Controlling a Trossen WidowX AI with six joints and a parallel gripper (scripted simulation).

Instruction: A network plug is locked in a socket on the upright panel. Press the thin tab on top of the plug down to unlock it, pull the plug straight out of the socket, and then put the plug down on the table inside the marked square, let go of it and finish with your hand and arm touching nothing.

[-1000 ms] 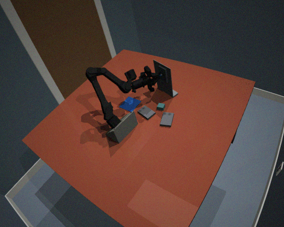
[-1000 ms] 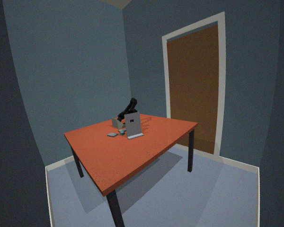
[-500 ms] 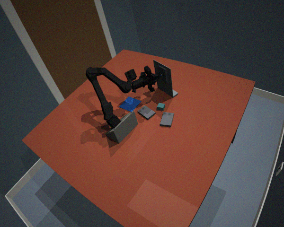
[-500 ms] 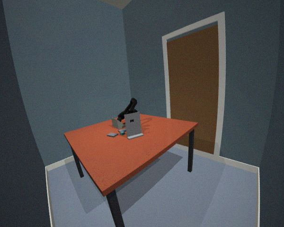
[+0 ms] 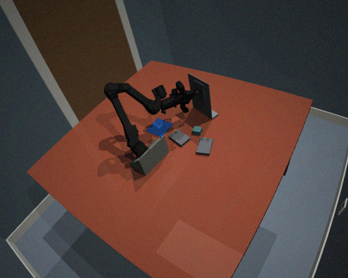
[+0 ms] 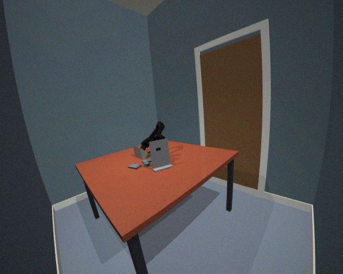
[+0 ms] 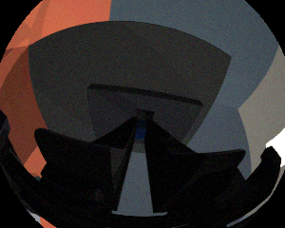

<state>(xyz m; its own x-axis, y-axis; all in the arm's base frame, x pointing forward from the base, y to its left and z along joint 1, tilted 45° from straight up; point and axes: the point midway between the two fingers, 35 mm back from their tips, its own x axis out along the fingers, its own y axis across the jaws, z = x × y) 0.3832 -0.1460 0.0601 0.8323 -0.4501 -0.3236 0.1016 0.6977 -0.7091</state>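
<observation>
Right now my gripper tip is 19 cm past the blue marked square, 17 cm above it and 16 cm to the right of it. Also, from my gripper tip: network plug (right at my gripper tip); grey upright panel (6 cm below, 3 cm ahead, 2 cm to the right).
</observation>
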